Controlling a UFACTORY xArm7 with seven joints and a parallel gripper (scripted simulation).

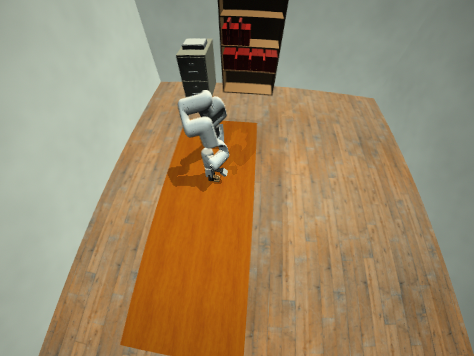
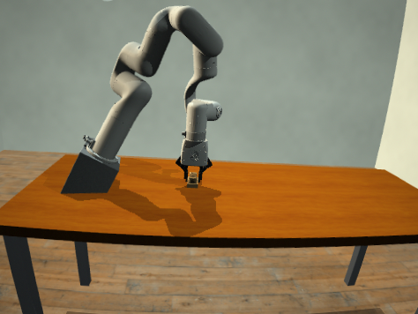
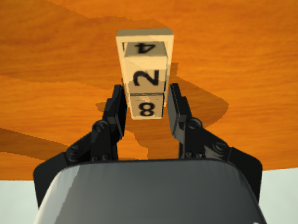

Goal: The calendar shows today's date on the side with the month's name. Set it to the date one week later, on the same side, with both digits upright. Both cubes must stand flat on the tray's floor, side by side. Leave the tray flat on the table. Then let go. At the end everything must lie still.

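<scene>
Now: hand 20 mm to the right of the wooden tray and 30 mm above it.
</scene>
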